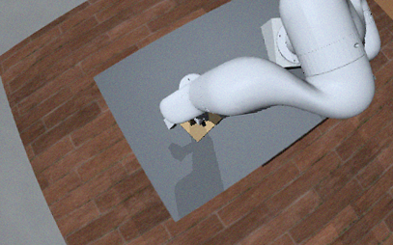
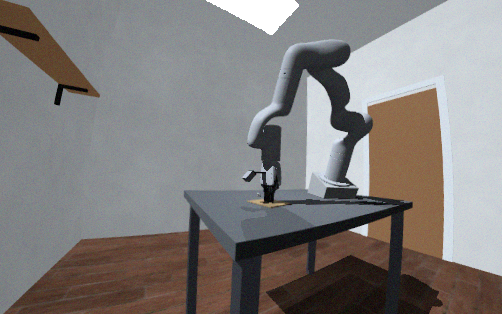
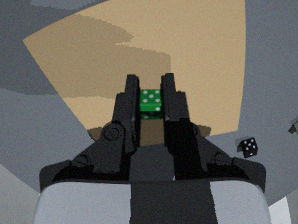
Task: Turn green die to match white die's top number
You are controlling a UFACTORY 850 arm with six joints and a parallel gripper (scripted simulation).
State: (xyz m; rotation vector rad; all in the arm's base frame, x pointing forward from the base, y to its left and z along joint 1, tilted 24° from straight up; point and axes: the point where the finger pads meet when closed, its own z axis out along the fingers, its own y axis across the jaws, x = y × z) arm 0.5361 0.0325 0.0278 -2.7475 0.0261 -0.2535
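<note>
Now: hand 20 mm above the mat. The rest, counted from my hand: green die: 10 mm behind, 10 mm below; then black die: 90 mm behind, 110 mm to the right, 20 mm below; then white die: 50 mm behind, 170 mm to the right, 20 mm below.
</note>
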